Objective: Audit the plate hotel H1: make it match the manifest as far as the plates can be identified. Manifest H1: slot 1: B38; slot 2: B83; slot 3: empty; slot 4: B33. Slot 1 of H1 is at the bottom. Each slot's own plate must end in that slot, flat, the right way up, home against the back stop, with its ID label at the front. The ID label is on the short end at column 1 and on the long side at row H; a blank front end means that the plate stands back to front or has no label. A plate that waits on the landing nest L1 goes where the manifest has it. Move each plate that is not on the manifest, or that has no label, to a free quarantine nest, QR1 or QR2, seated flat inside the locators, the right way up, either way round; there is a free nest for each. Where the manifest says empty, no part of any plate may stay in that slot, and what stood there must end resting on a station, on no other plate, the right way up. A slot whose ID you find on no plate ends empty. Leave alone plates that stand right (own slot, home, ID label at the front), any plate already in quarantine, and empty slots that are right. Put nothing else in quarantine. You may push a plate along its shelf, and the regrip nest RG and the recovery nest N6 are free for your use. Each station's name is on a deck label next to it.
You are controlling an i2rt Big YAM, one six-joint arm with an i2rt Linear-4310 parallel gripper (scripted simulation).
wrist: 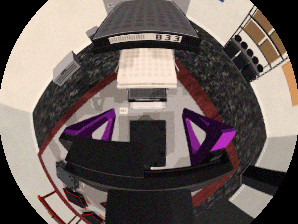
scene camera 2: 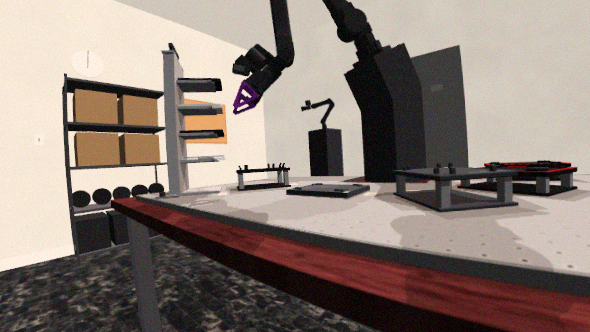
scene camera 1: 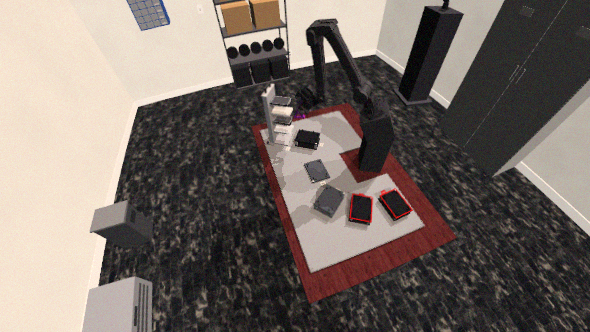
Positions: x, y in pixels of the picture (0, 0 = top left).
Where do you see a white plate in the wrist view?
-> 142, 67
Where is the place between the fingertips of the gripper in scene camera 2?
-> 234, 110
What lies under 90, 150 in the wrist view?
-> The gripper.
